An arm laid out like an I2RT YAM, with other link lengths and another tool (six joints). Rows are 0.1 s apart.
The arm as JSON. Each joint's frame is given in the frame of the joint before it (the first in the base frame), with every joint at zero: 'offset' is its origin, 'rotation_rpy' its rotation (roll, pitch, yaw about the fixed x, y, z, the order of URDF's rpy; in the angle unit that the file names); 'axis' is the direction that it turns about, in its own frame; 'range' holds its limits. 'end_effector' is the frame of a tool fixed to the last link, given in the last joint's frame.
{
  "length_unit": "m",
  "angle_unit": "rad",
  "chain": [
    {
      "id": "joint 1",
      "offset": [
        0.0,
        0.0,
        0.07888
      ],
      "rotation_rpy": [
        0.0,
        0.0,
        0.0
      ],
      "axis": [
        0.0,
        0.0,
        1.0
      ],
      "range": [
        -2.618,
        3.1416
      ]
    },
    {
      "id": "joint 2",
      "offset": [
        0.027,
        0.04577,
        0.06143
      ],
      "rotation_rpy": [
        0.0,
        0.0,
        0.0
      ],
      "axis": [
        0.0,
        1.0,
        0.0
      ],
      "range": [
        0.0,
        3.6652
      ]
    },
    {
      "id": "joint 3",
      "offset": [
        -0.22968,
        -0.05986,
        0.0
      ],
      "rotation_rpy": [
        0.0,
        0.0,
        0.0
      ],
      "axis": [
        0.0,
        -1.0,
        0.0
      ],
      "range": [
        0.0,
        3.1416
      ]
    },
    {
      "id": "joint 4",
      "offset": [
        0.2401,
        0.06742,
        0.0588
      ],
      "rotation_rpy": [
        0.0,
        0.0,
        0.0
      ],
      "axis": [
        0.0,
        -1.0,
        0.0
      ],
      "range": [
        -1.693,
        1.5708
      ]
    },
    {
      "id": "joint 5",
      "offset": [
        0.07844,
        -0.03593,
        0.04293
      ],
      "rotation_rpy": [
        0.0,
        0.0,
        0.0
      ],
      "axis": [
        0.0,
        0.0,
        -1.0
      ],
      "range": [
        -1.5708,
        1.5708
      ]
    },
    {
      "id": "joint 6",
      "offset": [
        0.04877,
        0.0,
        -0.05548
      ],
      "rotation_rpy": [
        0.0,
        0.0,
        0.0
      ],
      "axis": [
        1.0,
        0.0,
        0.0
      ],
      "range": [
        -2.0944,
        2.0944
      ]
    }
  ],
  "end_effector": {
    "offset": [
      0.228,
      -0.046,
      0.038
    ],
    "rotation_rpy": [
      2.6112,
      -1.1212,
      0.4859
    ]
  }
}
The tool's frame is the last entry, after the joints.
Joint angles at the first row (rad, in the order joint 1, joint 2, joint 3, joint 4, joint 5, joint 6):
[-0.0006, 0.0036, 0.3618, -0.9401, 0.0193, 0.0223]
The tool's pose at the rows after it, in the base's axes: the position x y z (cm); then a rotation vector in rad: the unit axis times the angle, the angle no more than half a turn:
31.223 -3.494 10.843 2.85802 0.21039 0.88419
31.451 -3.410 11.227 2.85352 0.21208 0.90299
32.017 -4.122 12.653 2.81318 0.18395 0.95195
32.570 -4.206 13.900 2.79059 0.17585 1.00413
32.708 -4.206 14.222 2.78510 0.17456 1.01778
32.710 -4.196 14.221 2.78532 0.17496 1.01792
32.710 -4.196 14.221 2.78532 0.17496 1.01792
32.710 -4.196 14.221 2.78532 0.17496 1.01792
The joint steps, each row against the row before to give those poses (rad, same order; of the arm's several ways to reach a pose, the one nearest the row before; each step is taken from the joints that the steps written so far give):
[0.0000, 0.0000, 0.0000, 0.0076, -0.0001, 0.0000]
[0.0000, 0.0000, 0.0000, 0.0126, -0.0030, 0.0000]
[0.0000, 0.0001, 0.0000, 0.0423, 0.0263, -0.0034]
[0.0000, 0.0000, 0.0000, 0.0386, 0.0031, 0.0000]
[0.0000, -0.0001, 0.0000, 0.0098, 0.0000, 0.0000]
[0.0000, 0.0000, 0.0000, 0.0000, -0.0005, 0.0000]
[0.0000, 0.0000, 0.0000, 0.0000, 0.0000, 0.0000]
[0.0000, 0.0000, 0.0000, 0.0000, 0.0000, 0.0000]

